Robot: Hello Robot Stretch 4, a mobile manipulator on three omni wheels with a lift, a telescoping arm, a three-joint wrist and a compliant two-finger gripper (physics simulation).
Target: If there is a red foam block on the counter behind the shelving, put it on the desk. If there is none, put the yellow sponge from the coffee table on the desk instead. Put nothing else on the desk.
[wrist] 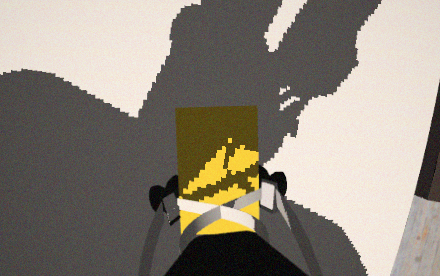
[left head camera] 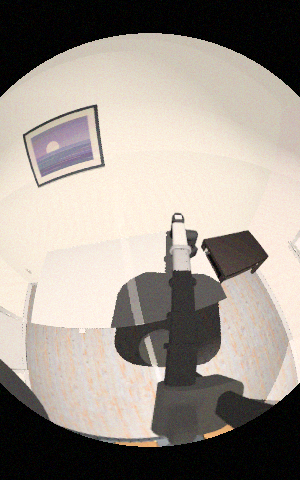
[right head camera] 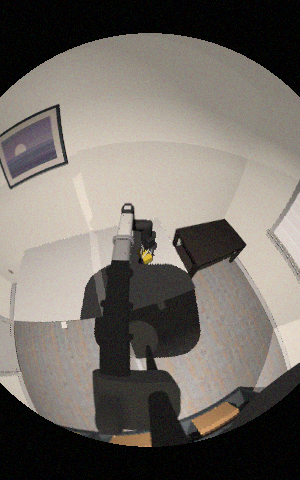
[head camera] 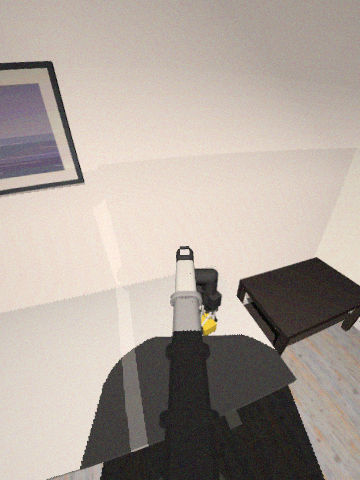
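Pixels of known places: gripper, fingertip midpoint: [wrist: 218, 185] [right head camera: 145, 259] [head camera: 206, 328]; robot's base, link origin: [left head camera: 159, 347] [right head camera: 137, 338].
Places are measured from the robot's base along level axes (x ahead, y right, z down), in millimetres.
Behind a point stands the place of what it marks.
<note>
The yellow sponge [head camera: 209, 326] {x 539, y 95, z -814 mm} [right head camera: 146, 257] {x 544, y 91, z -814 mm} [wrist: 217, 132] {x 605, y 61, z -814 mm} is held between the fingers of my gripper [head camera: 209, 317] [wrist: 218, 185] {x 558, y 87, z -767 mm}, partly in shadow. The gripper is shut on it, one finger at each side. In the wrist view, the sponge is over the white top of the large table [head camera: 60, 380] {x 369, y -532, z -692 mm} [left head camera: 75, 285] {x 365, y -691, z -692 mm} [right head camera: 50, 280] {x 369, y -674, z -692 mm} [wrist: 50, 40] {x 602, y -173, z -692 mm}, which looks like the desk. The sponge appears raised above that top; the exact gap is hard to tell. The red foam block, the counter and the shelving do not show. In the left head view the arm hides the sponge.
A low dark brown table [head camera: 305, 295] {x 1003, y 925, z -422 mm} [left head camera: 237, 252] {x 1002, y 902, z -422 mm} [right head camera: 212, 240] {x 1017, y 915, z -423 mm} stands to the right of the white table. A framed picture [head camera: 25, 125] {x 870, y -603, z -1596 mm} [left head camera: 65, 145] {x 846, y -676, z -1561 mm} [right head camera: 30, 145] {x 844, y -680, z -1575 mm} hangs on the wall. The robot's broad shadow crosses the white top. Wood floor [head camera: 330, 390] {x 510, y 1003, z 28 mm} lies at the right front.
</note>
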